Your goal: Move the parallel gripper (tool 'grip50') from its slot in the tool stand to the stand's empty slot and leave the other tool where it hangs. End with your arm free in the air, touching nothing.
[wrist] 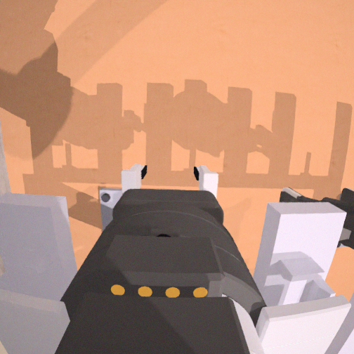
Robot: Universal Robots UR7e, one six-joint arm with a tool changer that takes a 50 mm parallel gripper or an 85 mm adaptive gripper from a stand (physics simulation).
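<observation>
The parallel gripper (170,173) is in the lower middle of the wrist view. It has a dark body with several orange dots and two white fingers with black pads. The fingers stand wide apart with no object between them. Its body is between a left pale block (35,230) and a right pale block (305,227) of the tool stand, with a visible gap on each side near the front. Whether it rests on the stand's holders is hidden. The other tool (346,212), black and jointed, shows in part at the right edge, beyond the right block.
Lower pale stand parts (305,325) (30,320) flank the gripper body closely. A grey plate (106,212) with a hole lies below, left of the fingers. The orange table top (225,45) carries shadows of the stand, tools and arm.
</observation>
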